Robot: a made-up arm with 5 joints.
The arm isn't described. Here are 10 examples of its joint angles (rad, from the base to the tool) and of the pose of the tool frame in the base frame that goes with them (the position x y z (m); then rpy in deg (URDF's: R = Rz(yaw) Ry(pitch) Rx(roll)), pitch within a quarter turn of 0, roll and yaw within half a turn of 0).
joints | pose
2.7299 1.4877 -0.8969 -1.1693 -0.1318 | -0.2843 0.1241 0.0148 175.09 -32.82 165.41
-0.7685 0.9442 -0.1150 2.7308 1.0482 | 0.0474 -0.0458 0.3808 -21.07 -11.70 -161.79
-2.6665 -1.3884 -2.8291 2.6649 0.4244 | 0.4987 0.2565 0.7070 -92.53 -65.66 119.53
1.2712 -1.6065 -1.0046 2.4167 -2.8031 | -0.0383 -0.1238 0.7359 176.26 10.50 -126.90
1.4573 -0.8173 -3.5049 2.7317 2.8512 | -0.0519 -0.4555 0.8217 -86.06 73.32 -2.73
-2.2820 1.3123 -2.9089 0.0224 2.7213 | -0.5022 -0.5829 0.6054 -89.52 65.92 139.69
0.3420 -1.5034 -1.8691 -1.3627 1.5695 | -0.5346 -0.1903 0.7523 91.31 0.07 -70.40
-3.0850 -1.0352 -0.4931 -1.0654 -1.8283 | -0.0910 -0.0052 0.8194 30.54 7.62 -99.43
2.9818 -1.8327 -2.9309 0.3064 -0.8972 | 0.7724 -0.1245 0.2525 -71.54 37.13 -87.76
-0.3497 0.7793 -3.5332 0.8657 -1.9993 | 0.3720 -0.1356 1.0603 70.14 23.25 61.85
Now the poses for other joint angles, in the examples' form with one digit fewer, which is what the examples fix.
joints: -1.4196 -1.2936 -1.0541 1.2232 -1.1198
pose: 0.002 -0.012 0.896 118.0 -23.2 -3.1
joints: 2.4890 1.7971 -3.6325 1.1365 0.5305
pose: -0.584 0.446 0.432 -157.0 -33.7 105.1
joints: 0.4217 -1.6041 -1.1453 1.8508 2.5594
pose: -0.136 -0.061 0.824 -145.4 40.8 -109.2
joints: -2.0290 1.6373 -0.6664 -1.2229 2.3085
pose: -0.075 -0.151 0.005 -169.2 9.7 112.4
